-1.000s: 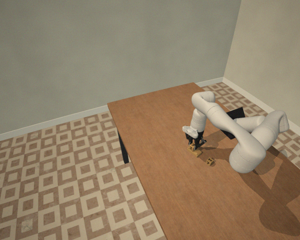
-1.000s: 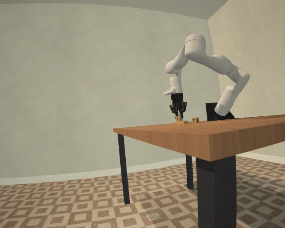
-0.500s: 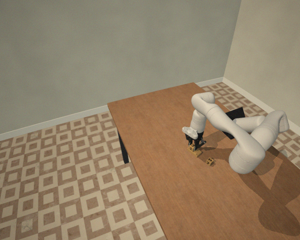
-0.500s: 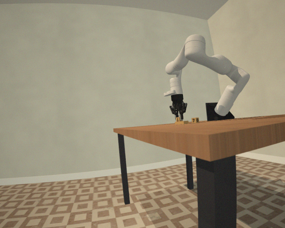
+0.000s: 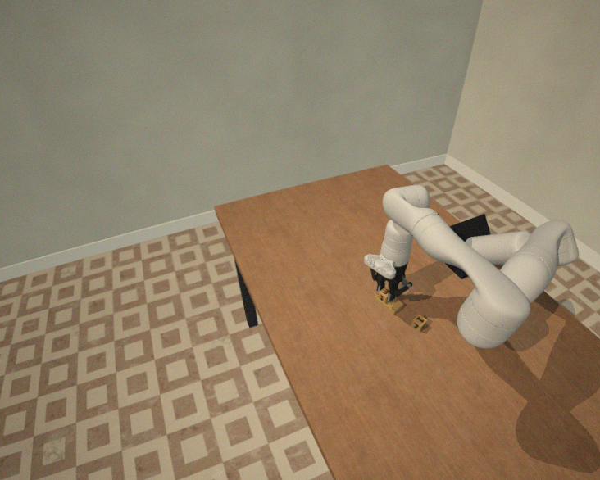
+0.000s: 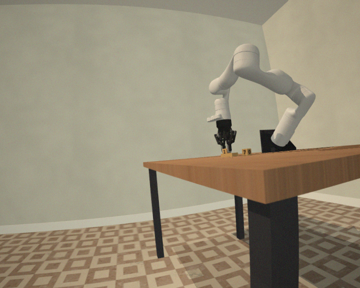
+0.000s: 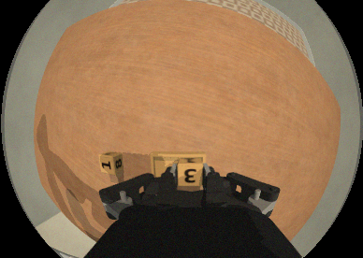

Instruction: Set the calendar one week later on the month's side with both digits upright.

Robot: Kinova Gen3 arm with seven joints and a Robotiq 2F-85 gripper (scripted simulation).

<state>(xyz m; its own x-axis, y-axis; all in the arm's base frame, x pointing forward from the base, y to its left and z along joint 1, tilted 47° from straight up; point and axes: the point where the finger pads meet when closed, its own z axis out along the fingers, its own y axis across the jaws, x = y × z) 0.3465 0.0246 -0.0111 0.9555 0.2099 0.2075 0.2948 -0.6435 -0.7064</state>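
Now: hand 1 cm past the tray, 2 cm to the right of it and 3 cm above it.
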